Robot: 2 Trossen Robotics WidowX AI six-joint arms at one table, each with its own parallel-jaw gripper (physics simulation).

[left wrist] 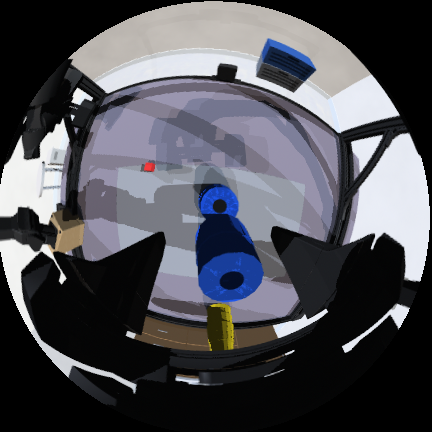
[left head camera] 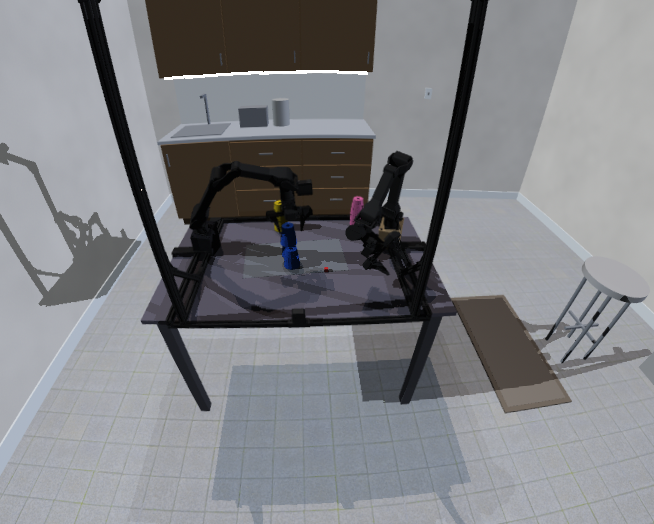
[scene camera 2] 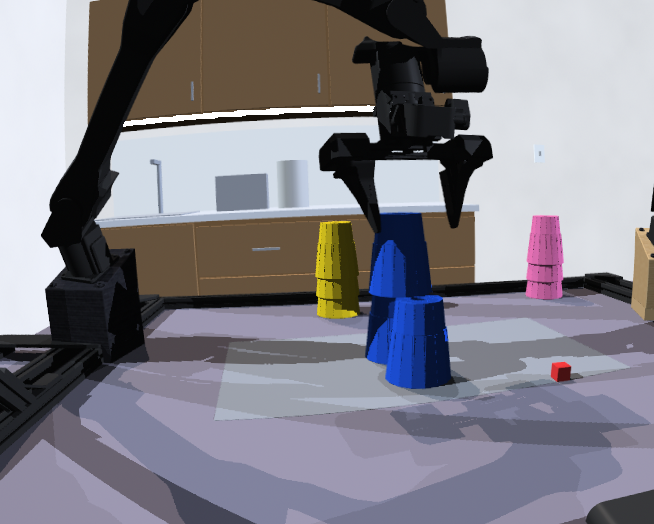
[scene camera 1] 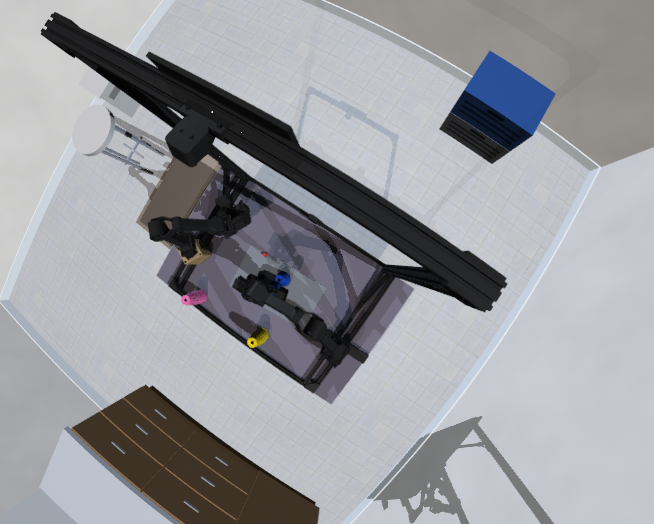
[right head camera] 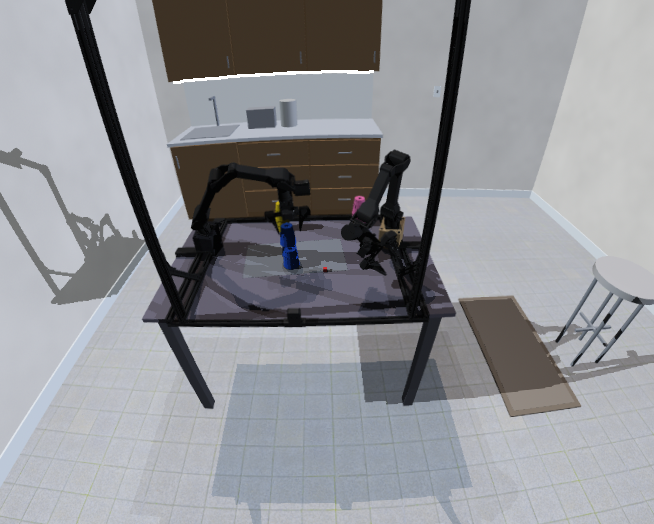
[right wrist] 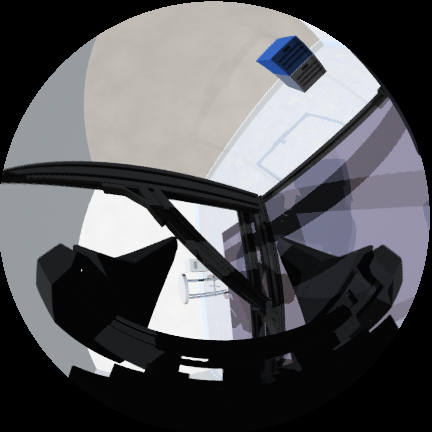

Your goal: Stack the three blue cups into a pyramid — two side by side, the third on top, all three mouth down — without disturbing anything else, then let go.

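Frame: origin at the left arm's base, x ahead, y left, z up, level; centimetres.
Seen in the pictures: left gripper, fingertip midpoint: [left wrist: 219,234] [left head camera: 290,232] [scene camera 2: 417,230] [scene camera 1: 272,283] [right head camera: 289,232]; right gripper, fingertip midpoint: [left head camera: 396,267] [scene camera 1: 234,195] [right head camera: 393,267] [right wrist: 228,242]; left arm's base, origin of the base link: [left head camera: 203,229] [scene camera 2: 90,268] [scene camera 1: 334,353] [right head camera: 205,229]; right arm's base, origin of the base link: [left wrist: 51,234] [left head camera: 391,223] [scene camera 1: 189,251] [right head camera: 392,223].
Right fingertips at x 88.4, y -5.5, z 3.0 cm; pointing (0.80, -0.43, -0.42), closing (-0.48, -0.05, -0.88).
Note:
Offsets run from my right fingertips to a thing's top centre. Level surfaces: height alone.
The upper blue cup @(dx -47.4, dy +10.8, dz +2.7 cm) [left head camera: 288,234] [right head camera: 287,234] [scene camera 2: 403,262] [left wrist: 231,265] stands mouth down on the rear blue cup @(dx -48.7, dy +13.8, dz -6.0 cm) [scene camera 2: 379,327]. The front blue cup @(dx -44.8, dy +6.9, dz -6.0 cm) [left head camera: 291,259] [scene camera 1: 282,280] [scene camera 2: 417,354] [left wrist: 220,195] stands mouth down beside the rear one, with its top in sight. I cannot tell whether the upper cup also rests on the front cup. My left gripper [scene camera 2: 414,226] [left wrist: 219,234] is open and empty, its fingertips spread on either side of the upper cup's top, near its height. My right gripper [right wrist: 228,242] is open and empty at the table's right side in the left head camera.
A yellow cup stack @(dx -62.0, dy +33.9, dz +0.4 cm) [left head camera: 278,213] [scene camera 1: 257,337] [scene camera 2: 336,267] and a pink cup stack @(dx -25.7, dy +51.8, dz +0.4 cm) [left head camera: 356,210] [scene camera 1: 194,297] [scene camera 2: 544,256] stand at the back. A red cube @(dx -29.3, dy +7.7, dz -13.2 cm) [scene camera 2: 560,371] [left wrist: 149,167] lies right of the blue cups in scene camera 2. A pale mat @(dz -14.7 cm) [scene camera 2: 262,393] lies under the blue cups.

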